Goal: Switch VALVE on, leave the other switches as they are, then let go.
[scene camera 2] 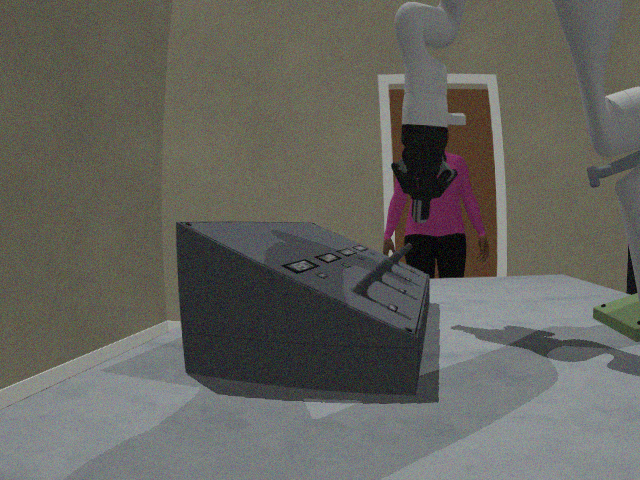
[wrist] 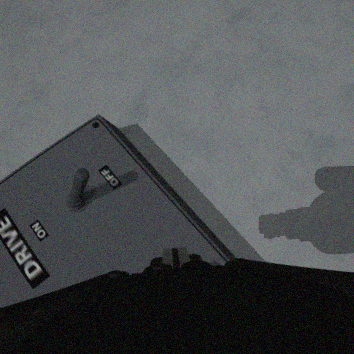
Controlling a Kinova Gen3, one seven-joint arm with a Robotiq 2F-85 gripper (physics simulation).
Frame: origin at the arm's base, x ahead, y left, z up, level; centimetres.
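Seen in the pictures: gripper, between the fingertips: (scene camera 2: 419, 222) (wrist: 175, 264).
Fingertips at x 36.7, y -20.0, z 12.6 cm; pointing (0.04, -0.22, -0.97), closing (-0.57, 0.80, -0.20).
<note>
Offsets run from my fingertips to a thing's middle. "*": to the spot under its first point. Level surfaces: height alone.
The dark grey switch box @(dz -10.6, dx +14.4, dy +3.4 cm) (scene camera 2: 299, 320) (wrist: 55, 165) has a sloping panel with levers. In the scene view a lever @(dz -5.7, dx +11.5, dy +23.2 cm) (scene camera 2: 379, 271) sticks up from the panel; the small labels there are unreadable. In the wrist view the DRIVE lever @(dz -5.7, dx +0.5, dy -11.1 cm) (wrist: 79, 190) stands between its ON label @(* dz -5.9, dx +6.1, dy -12.8 cm) (wrist: 39, 230) and OFF label @(* dz -9.3, dx -1.3, dy -10.4 cm) (wrist: 110, 177), tipped more to the OFF side. The VALVE label and its lever cannot be made out. My gripper (scene camera 2: 421, 219) (wrist: 175, 264) is shut and empty. It hangs above the low edge of the panel, apart from the levers in the scene view.
The box stands on a pale grey table @(dz -16.8 cm) (scene camera 2: 496, 413) (wrist: 225, 75). A green plate (scene camera 2: 620, 316) lies at the right edge of the scene view, under the arm. A person in a pink top (scene camera 2: 465, 175) stands behind the table, before a brown door (scene camera 2: 478, 134). Shadows fall across the table.
</note>
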